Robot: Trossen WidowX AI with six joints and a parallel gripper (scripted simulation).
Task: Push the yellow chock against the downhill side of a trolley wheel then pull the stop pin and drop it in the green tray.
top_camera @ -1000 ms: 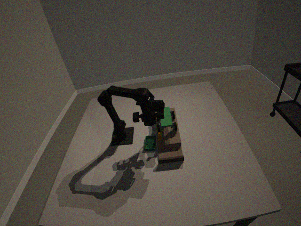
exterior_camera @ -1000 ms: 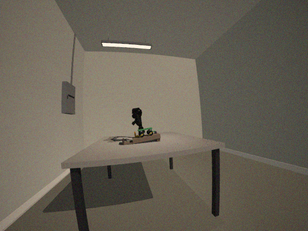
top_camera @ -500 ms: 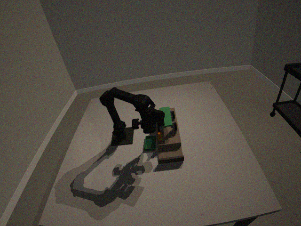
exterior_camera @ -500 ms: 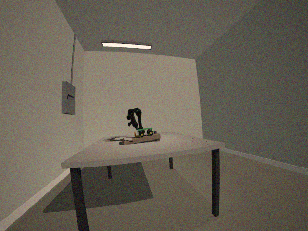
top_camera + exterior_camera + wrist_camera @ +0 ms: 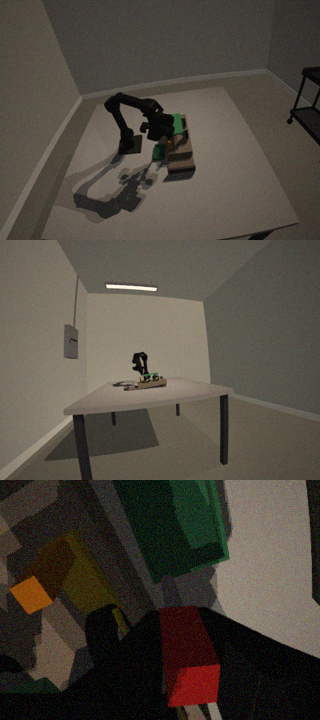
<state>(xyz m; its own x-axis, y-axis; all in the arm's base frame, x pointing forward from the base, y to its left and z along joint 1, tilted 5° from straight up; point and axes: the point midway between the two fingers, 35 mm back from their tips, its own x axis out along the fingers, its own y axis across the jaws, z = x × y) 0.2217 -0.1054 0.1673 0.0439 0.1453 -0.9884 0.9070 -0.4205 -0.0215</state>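
My gripper tip is now right at the red-headed stop pin. Also, from my gripper tip: green-topped trolley (11 cm ahead, 9 cm to the left, 2 cm below); then yellow chock (5 cm ahead, 1 cm to the right, 5 cm below); then green tray (2 cm behind, 14 cm below).
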